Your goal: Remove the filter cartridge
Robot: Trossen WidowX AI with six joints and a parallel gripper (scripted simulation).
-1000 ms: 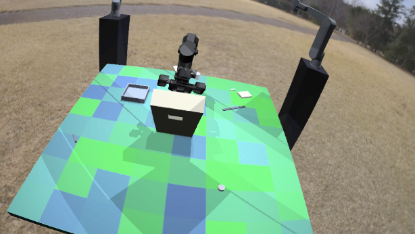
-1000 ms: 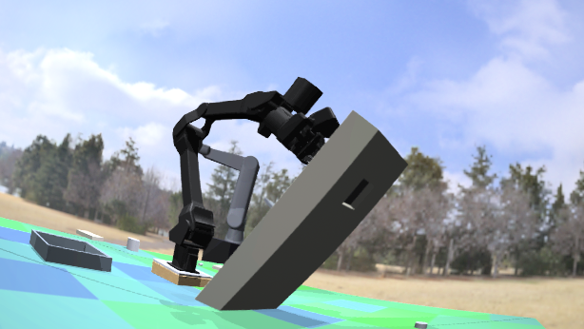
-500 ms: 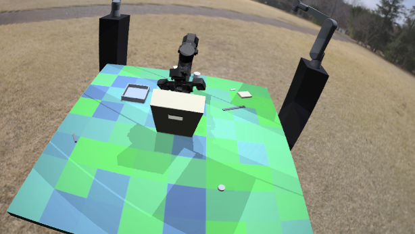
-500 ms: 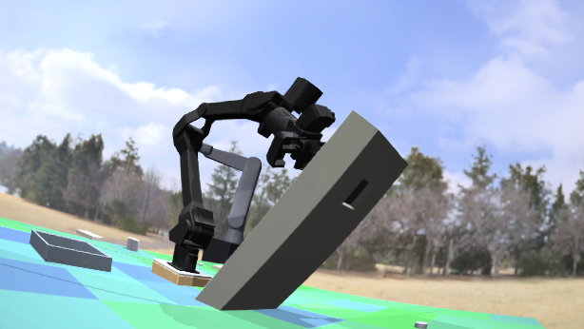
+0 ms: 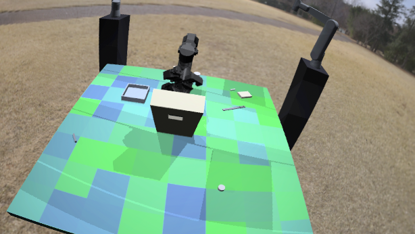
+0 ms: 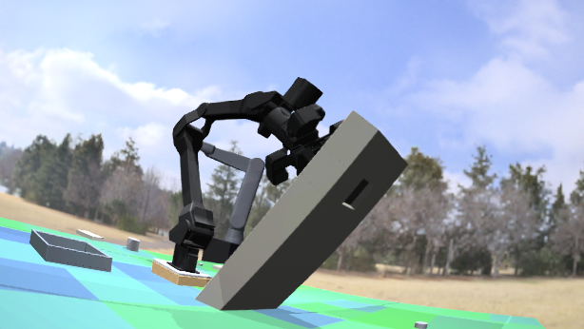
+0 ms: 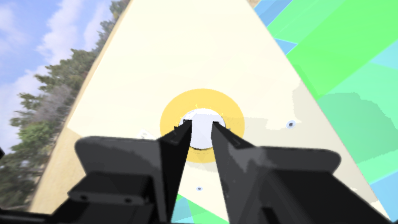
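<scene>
Right now my gripper tip is 1 cm short of the filter cartridge and 1 cm above it. Also, from my gripper tip: tray 38 cm behind, 34 cm to the right, 27 cm below.
</scene>
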